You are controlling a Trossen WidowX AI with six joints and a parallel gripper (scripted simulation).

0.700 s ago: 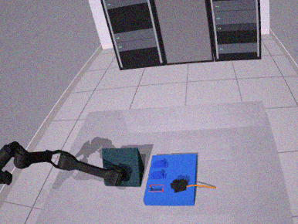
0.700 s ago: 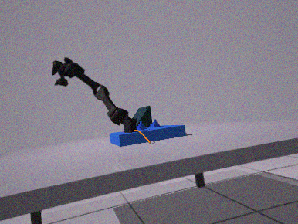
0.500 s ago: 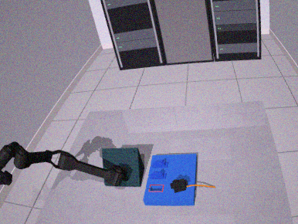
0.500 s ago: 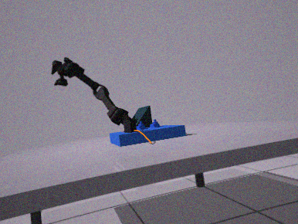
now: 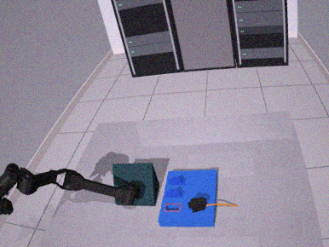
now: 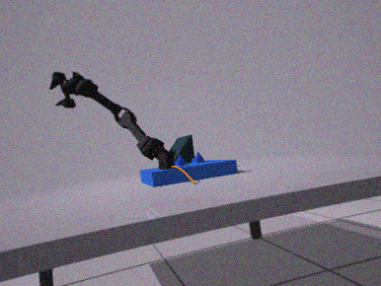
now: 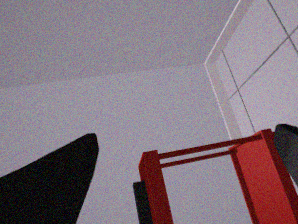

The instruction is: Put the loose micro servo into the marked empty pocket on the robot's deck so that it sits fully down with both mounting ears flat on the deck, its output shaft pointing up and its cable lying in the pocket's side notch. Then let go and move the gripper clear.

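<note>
My gripper tip is 63 cm short of the blue deck, 54 cm to the right of it and 44 cm above it.
</note>
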